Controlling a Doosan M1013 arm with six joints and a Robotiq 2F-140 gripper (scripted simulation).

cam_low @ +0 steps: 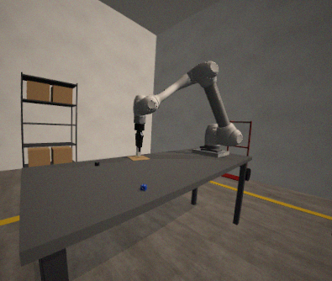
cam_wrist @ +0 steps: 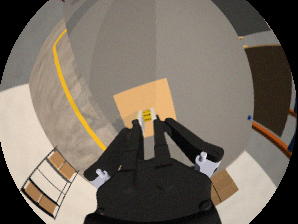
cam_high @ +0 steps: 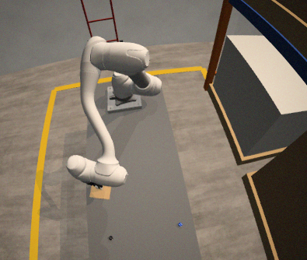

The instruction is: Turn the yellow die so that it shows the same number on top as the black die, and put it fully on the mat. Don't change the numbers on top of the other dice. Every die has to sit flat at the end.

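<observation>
My gripper is now 50 mm above the tan mat. Round my hand: blue die (430 mm to the left, 380 mm ahead, 40 mm below); then black die (340 mm ahead, 40 mm below, 10 mm to the right); then yellow die (20 mm below).
</observation>
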